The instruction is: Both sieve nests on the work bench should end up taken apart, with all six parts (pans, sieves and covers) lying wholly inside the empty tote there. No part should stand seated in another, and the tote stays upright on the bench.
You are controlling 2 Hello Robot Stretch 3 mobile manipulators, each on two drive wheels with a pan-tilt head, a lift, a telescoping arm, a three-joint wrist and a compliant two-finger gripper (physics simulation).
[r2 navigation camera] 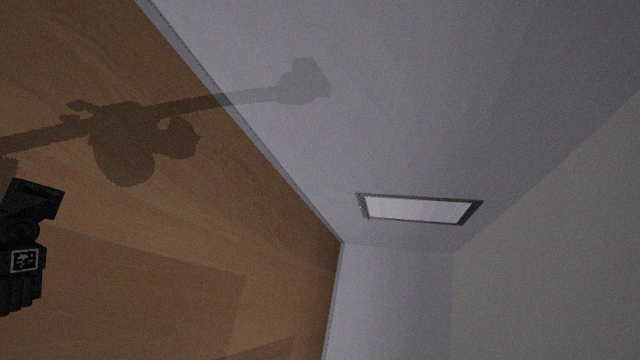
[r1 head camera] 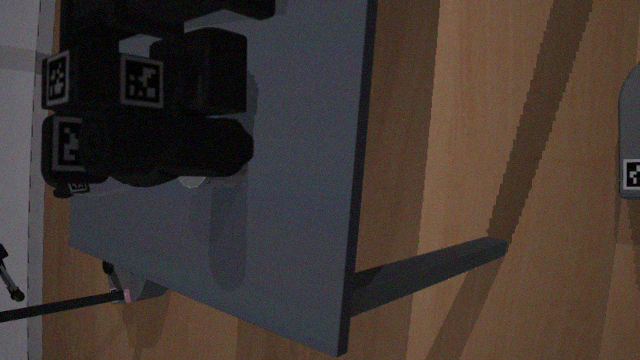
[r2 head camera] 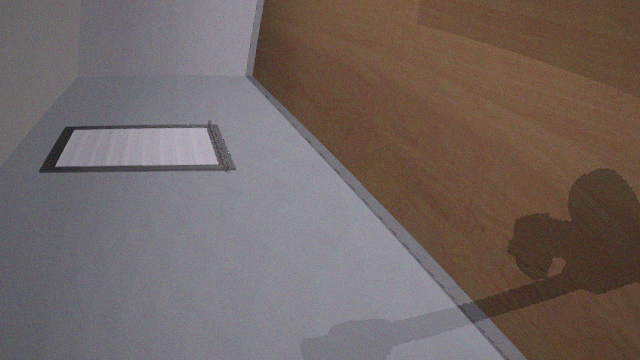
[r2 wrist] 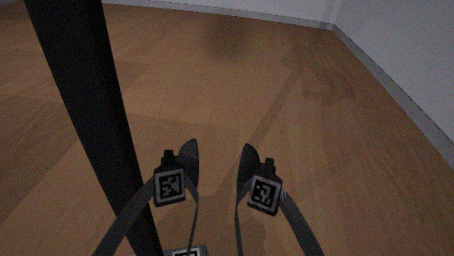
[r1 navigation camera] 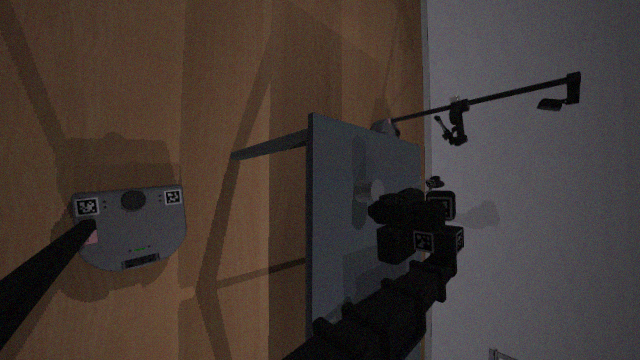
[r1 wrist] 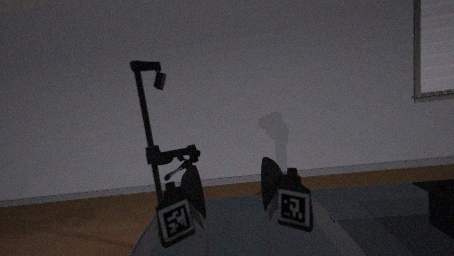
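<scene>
In the r1 navigation view a pale round sieve nest (r1 navigation camera: 362, 192) stands on the grey-blue bench (r1 navigation camera: 327, 200). In the r1 head view slivers of the nest (r1 head camera: 192, 181) show below r1's dark wrist, which hides the rest. r1's gripper (r1 wrist: 231, 186) is open and empty, pointing over the bench toward the wall; the nest does not show in the r1 wrist view. A black block at that view's right edge, probably the tote (r1 wrist: 442, 202), is cut off. The second nest does not show. r2's gripper (r2 wrist: 218, 167) is open and empty above the wooden floor, away from the bench.
r2's thin mast (r1 navigation camera: 510, 92) (r1 wrist: 143, 107) rises beyond the bench's end, near the wall. r1's own base (r1 navigation camera: 132, 230) stands on the floor beside the bench. r2's mast (r2 wrist: 82, 90) stands left of its gripper. A framed panel (r2 head camera: 137, 167) (r2 navigation camera: 420, 222) is on the wall.
</scene>
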